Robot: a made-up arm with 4 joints.
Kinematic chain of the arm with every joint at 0, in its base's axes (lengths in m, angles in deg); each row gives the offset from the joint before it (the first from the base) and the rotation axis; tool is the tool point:
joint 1: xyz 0 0 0.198 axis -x
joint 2: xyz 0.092 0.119 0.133 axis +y
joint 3: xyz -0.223 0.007 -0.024 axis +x
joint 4: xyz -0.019 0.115 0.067 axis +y
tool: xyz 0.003 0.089 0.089
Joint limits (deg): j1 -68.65..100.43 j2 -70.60..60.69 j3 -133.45..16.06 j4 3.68..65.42
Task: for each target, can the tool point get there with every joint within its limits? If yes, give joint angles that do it. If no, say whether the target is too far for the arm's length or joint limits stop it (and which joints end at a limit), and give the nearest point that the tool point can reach.
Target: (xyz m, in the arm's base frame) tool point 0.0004 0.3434 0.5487
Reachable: yes | joints -3.62 49.15 -17.13 20.78
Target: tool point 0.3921 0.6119 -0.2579
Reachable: no: too far | nearest point 0.1365 0.4080 -0.1060 | short by 0.361 m
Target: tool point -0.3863 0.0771 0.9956
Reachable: no: too far | nearest point -0.1317 0.0437 0.6502 | short by 0.430 m
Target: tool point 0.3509 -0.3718 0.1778
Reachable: no: joint limits stop it (at a limit: joint 1, joint 4) | nearest point 0.2607 -0.2048 0.1325 | short by 0.195 m
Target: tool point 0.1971 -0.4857 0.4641
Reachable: no: joint limits stop it (at a limit: joint 1, joint 2, joint 3, joint 4) | nearest point 0.1365 -0.2947 0.6128 | short by 0.249 m
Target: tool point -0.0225 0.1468 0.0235
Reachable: yes | joints 4.40 -12.89 -114.16 44.42
